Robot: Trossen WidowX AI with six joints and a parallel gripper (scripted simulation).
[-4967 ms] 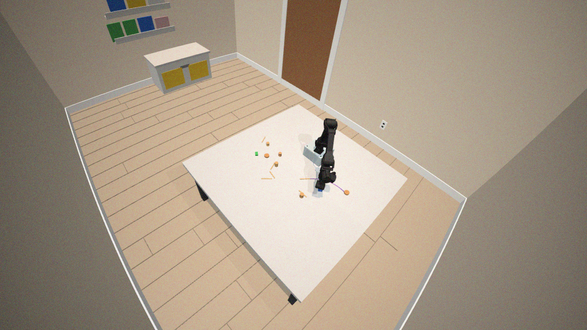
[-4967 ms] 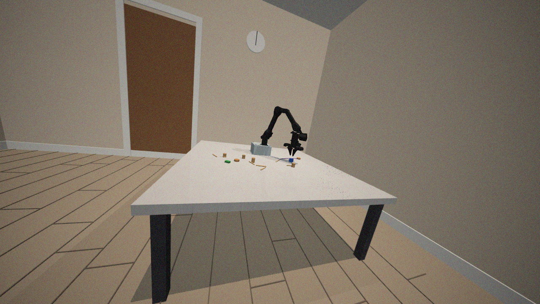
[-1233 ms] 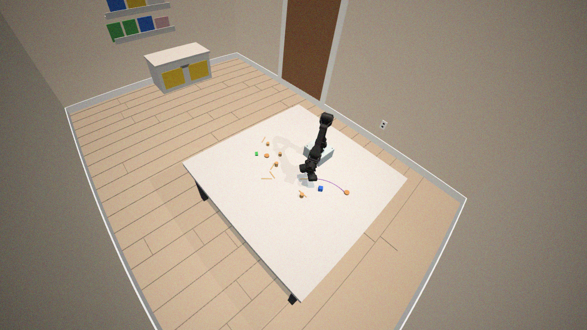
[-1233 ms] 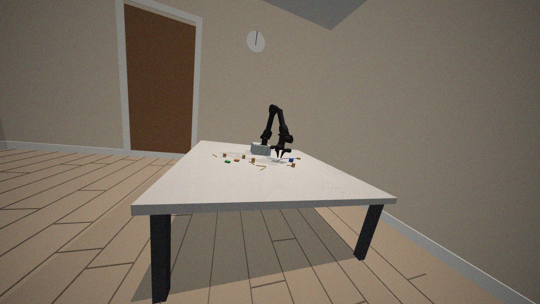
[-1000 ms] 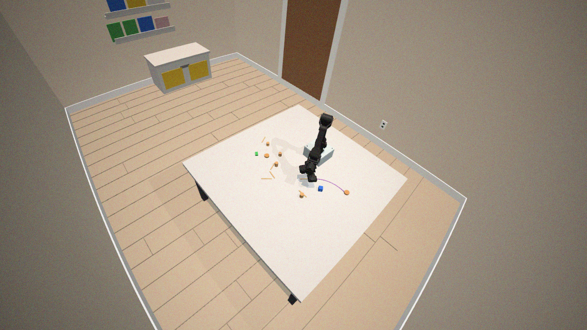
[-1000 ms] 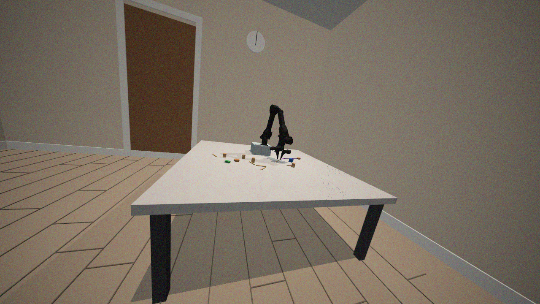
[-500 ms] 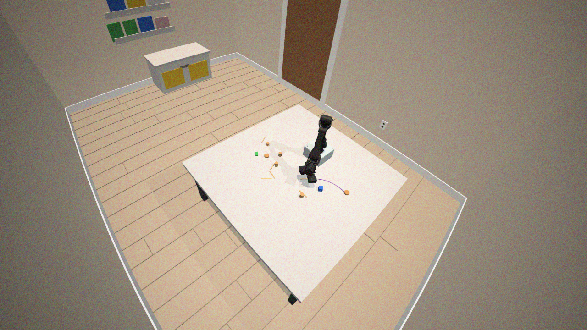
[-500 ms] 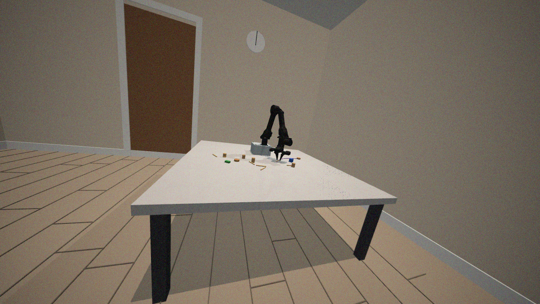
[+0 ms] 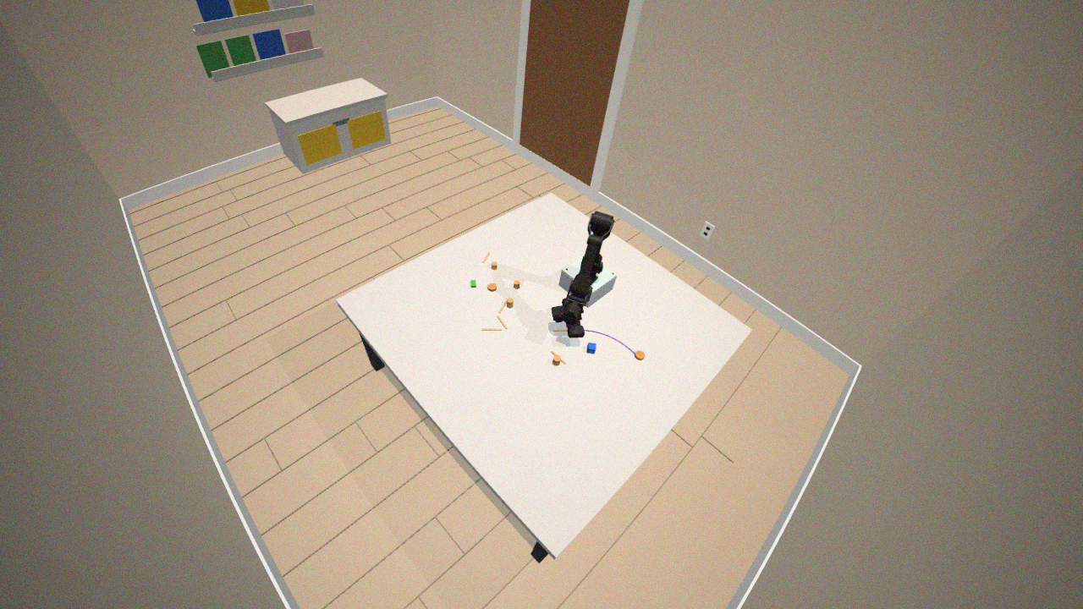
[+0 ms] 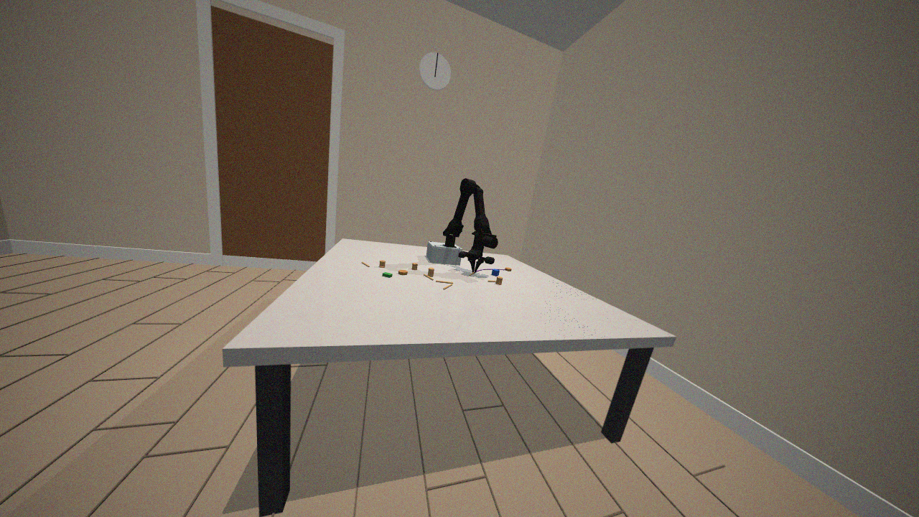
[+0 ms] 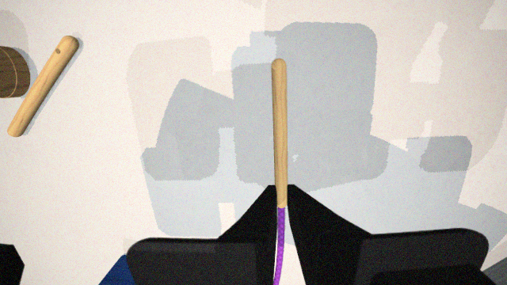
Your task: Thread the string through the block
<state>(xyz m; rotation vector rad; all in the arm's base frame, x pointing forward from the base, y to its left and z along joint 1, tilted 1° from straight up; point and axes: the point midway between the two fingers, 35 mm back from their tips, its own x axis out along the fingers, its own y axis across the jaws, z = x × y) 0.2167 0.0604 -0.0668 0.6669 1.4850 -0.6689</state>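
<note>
My gripper tip is now 120 mm to the right of the blue wooden block, 30 mm short of it and 10 mm below it. Round my gripper tip: thin wooden stick: 10 mm to the right, 10 mm ahead; then purple string: right at my gripper tip; then short round wooden block: 170 mm ahead, 40 mm to the left, 10 mm above.
</note>
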